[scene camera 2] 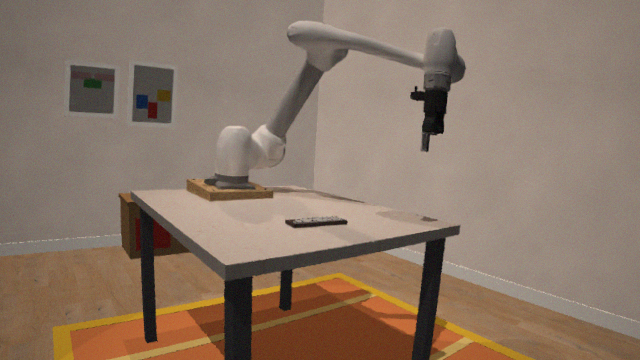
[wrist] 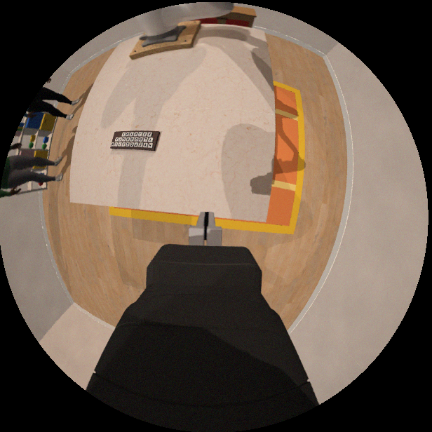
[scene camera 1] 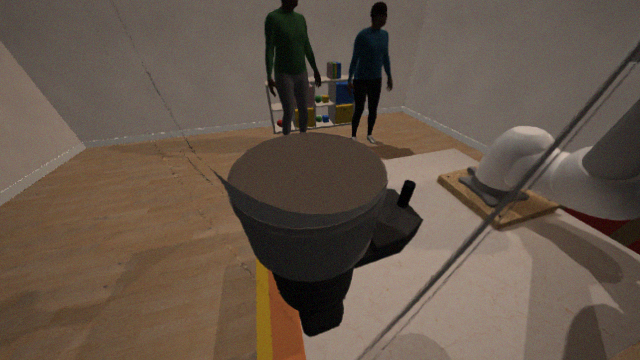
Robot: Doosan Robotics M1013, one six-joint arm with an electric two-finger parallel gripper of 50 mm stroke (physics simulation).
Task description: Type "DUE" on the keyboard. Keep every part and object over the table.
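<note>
A dark keyboard with white keys lies flat on the pale table. In the wrist view it is left of the table's middle. My gripper is shut and empty, pointing down. It hangs high above the table's level, and in the wrist view its fingertips lie over the table's near edge, to the right of and below the keyboard. In scene camera 1 the wrist covers the fingers, and the keyboard does not show there. The key letters are too small to read surely.
The arm's base stands on a wooden board at the table's far end. An orange and yellow mat lies under the table. Two people stand near a shelf beyond the table in scene camera 1.
</note>
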